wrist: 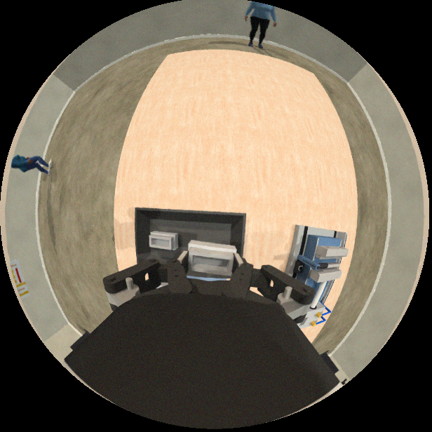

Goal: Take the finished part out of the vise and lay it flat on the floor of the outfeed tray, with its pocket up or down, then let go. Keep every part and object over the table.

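The finished part (212,249), a light grey block, is between the fingertips of my gripper (210,259), which is shut on it by its two ends. Its rectangular pocket faces the camera. Gripper and part hang over the near side of the dark outfeed tray (190,213); the gap down to the tray floor is hard to judge. The tray's near wall is hidden behind the part and fingers. The vise (322,245), blue and grey, stands to the right with its jaws apart and no part seen between them.
Another light grey pocketed part (163,240) lies in the left half of the tray, left of the held part. A strip of a blue surface (207,278) shows below the held part. The wooden table (235,130) extends beyond the tray. Two people stand off the table.
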